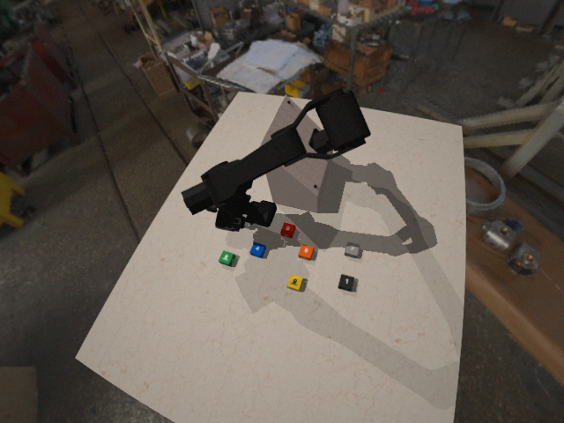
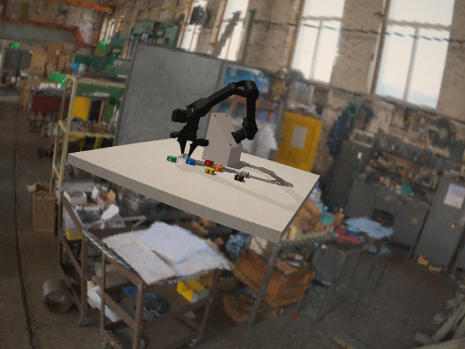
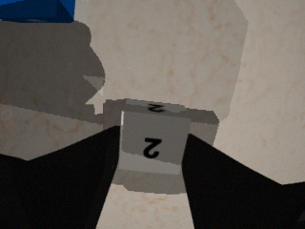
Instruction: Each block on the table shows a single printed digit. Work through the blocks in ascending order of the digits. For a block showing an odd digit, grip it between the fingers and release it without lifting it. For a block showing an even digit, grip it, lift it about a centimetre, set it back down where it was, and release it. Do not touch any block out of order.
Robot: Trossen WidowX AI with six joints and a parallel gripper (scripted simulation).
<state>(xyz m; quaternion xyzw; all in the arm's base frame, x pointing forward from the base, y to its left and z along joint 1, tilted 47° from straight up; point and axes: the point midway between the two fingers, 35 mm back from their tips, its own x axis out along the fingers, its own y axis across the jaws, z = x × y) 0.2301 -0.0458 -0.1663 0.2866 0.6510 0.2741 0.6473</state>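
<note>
Right now the white block is right at my gripper tip. The rest, counted from my gripper tip: green block: 12 cm ahead, 1 cm to the right; red block: 1 cm behind, 12 cm to the left; blue block: 7 cm ahead, 6 cm to the left.
</note>
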